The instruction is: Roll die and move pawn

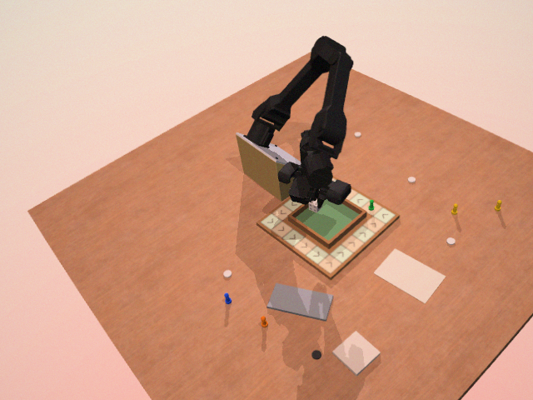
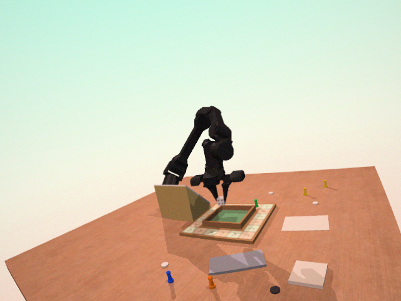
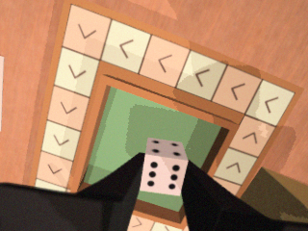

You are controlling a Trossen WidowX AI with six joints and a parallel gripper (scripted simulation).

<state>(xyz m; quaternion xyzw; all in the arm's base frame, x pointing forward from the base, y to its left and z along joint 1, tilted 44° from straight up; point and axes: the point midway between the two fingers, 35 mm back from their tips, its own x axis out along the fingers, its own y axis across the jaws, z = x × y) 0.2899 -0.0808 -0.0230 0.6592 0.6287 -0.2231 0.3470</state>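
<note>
Now: gripper tip 150 mm to the right of the green pawn, 80 mm short of it and 70 mm above it. Also, from my gripper tip: green dice tray (90 mm below, 40 mm to the left); grey slab (200 mm to the right, 120 mm ahead, 100 mm below); white die (right at my gripper tip).
</note>
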